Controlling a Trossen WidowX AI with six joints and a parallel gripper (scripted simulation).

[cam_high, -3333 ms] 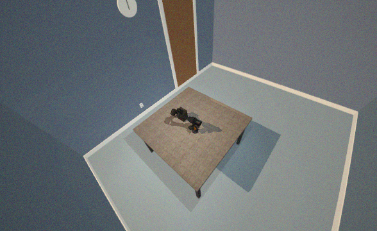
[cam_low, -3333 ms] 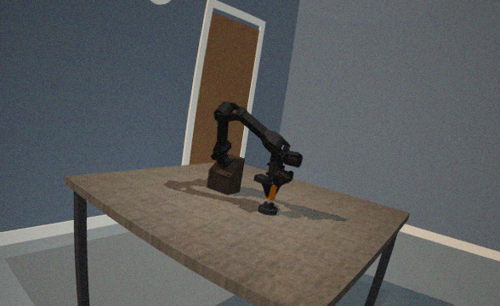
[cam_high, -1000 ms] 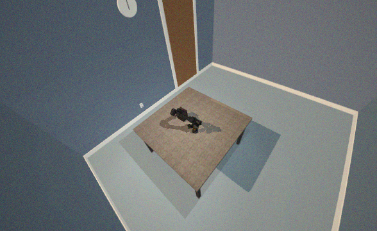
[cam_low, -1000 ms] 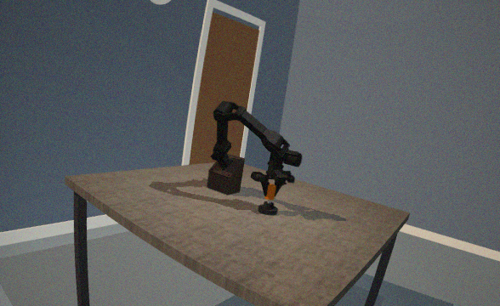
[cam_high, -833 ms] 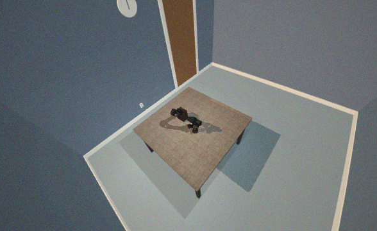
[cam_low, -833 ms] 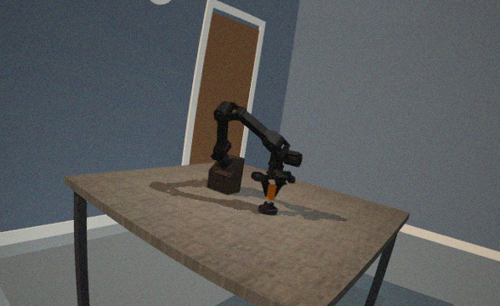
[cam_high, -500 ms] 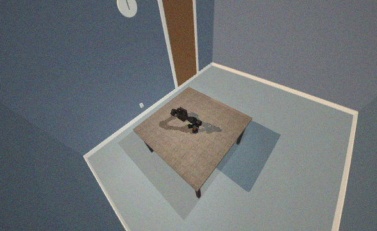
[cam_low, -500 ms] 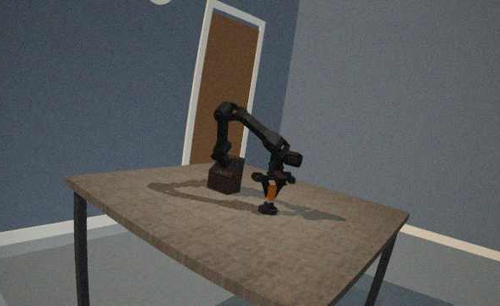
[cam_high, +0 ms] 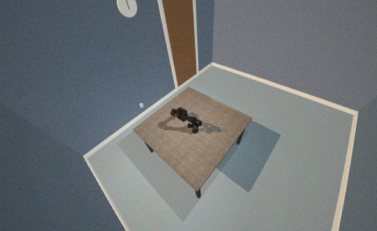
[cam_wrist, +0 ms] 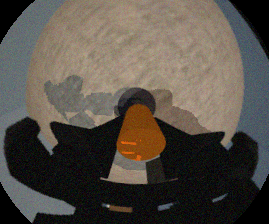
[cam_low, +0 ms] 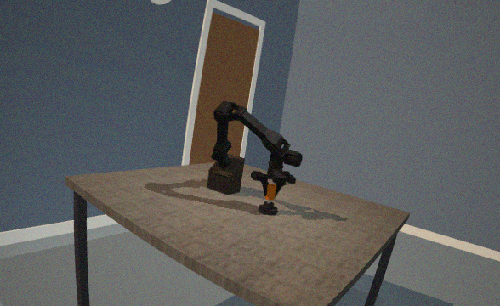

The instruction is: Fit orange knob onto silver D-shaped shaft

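My gripper tip is now 3 cm below the orange knob. Also, from my gripper tip: dark round pedestal: 4 cm below.
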